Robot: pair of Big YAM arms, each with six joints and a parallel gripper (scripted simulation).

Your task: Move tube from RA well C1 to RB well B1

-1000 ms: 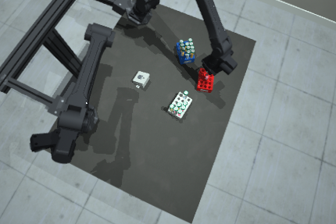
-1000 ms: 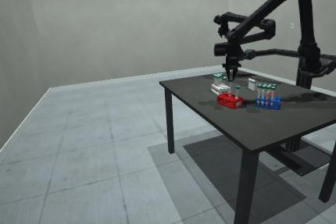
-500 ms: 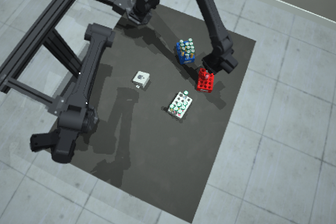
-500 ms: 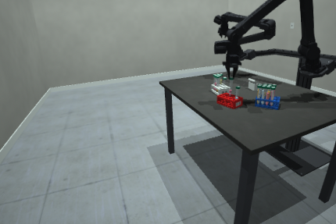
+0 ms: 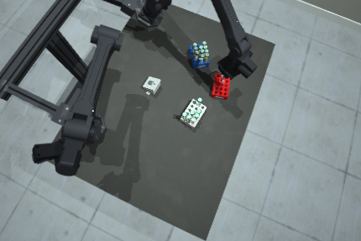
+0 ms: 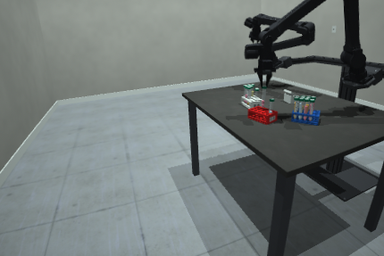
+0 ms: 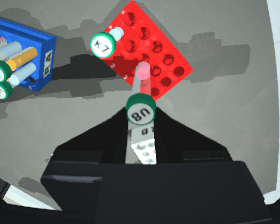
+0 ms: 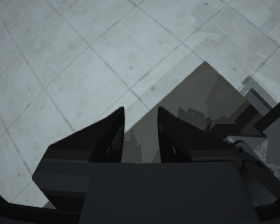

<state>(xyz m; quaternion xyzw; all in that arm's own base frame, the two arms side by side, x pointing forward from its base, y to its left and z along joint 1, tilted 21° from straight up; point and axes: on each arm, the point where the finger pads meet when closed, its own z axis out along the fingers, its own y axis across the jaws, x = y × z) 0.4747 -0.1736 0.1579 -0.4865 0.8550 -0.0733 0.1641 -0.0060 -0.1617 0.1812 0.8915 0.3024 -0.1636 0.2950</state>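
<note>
Now: left hand 60 mm above the tube. Round my left hand: white rack RB: 80 mm behind, 200 mm to the right, 150 mm below; then red rack: 150 mm below; then white button box: 350 mm behind, 140 mm to the right, 130 mm below.
</note>
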